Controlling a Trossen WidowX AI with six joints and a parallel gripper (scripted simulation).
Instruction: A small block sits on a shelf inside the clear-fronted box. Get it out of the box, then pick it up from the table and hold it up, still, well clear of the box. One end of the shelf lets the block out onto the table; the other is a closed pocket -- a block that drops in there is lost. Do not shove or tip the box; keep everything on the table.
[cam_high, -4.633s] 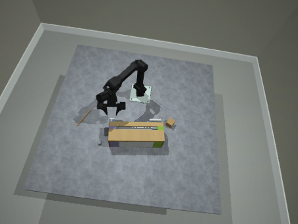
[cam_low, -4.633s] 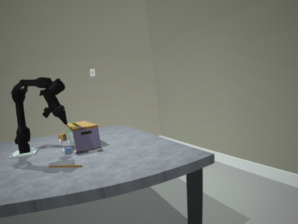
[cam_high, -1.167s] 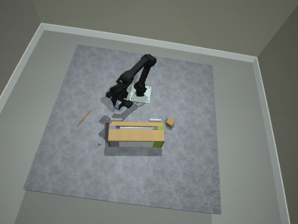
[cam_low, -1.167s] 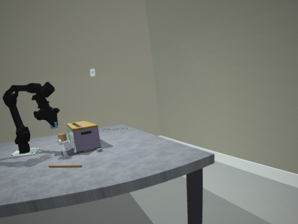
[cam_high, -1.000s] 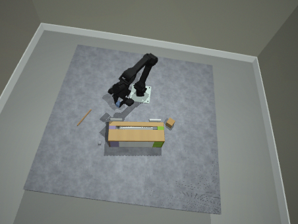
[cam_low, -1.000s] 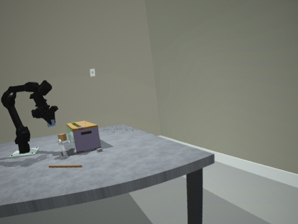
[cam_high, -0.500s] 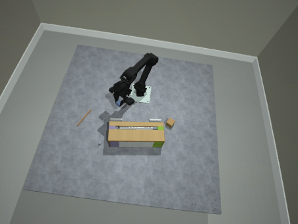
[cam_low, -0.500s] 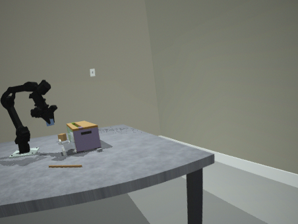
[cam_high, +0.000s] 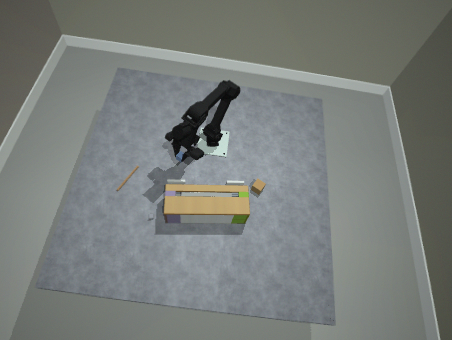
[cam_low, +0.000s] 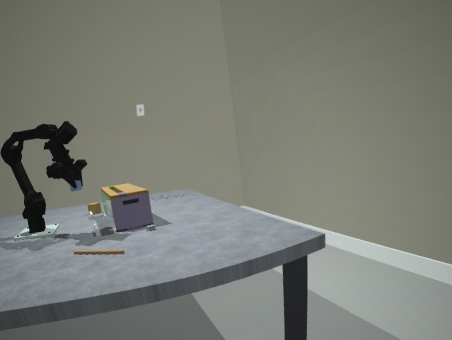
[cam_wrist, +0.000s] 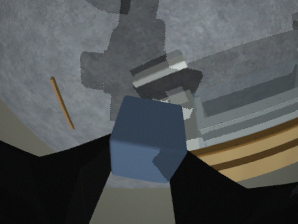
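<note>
Now: the blue block 10 mm to the left of my gripper tip, 10 mm behind it and 10 mm above it. Round my gripper tip: wooden stick: 260 mm to the right, 170 mm below; then tan cube: 400 mm to the left, 150 mm below, 80 mm ahead; then box: 150 mm ahead, 130 mm to the left, 110 mm below.
</note>
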